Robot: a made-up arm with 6 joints.
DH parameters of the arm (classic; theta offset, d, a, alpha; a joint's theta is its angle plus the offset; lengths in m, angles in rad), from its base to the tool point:
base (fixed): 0 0.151 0 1.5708
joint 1: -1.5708 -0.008 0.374 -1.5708
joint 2: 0 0.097 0.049 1.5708
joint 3: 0 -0.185 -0.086 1.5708
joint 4: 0 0.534 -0.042 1.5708
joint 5: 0 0.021 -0.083 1.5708
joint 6: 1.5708 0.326 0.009 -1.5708
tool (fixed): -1.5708 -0.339 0 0
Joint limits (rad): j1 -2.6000..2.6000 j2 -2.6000..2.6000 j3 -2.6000..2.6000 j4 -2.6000..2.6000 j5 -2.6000..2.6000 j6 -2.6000..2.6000
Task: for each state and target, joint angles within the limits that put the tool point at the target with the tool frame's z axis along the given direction. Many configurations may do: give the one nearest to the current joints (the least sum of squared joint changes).
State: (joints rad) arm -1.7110 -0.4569 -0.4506 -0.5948 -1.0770 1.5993
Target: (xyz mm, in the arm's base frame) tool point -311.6 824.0 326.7 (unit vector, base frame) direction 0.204 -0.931 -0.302
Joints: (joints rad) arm -1.3329 -0.9958 -0.3604 -0.1638 -0.9155 2.3747
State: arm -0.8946 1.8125 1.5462 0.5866 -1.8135 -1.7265
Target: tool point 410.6 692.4 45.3 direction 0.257 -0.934 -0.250
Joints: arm -1.3362 2.1935 2.2560 0.8300 -1.8315 -1.8964
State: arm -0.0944 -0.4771 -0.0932 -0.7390 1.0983 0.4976
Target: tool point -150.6 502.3 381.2 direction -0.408 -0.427 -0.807
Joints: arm -0.6567 0.2759 -0.4041 -0.9761 1.1535 1.0609
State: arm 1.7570 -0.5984 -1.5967 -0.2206 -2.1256 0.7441
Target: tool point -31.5 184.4 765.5 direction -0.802 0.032 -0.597
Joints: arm 1.5844 -0.2607 -1.5336 -0.6884 -1.9424 0.5127
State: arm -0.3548 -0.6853 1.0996 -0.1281 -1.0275 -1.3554
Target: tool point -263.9 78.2 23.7 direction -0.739 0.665 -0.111
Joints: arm -0.2631 -0.8021 0.2646 -0.1769 -1.0825 -0.8391
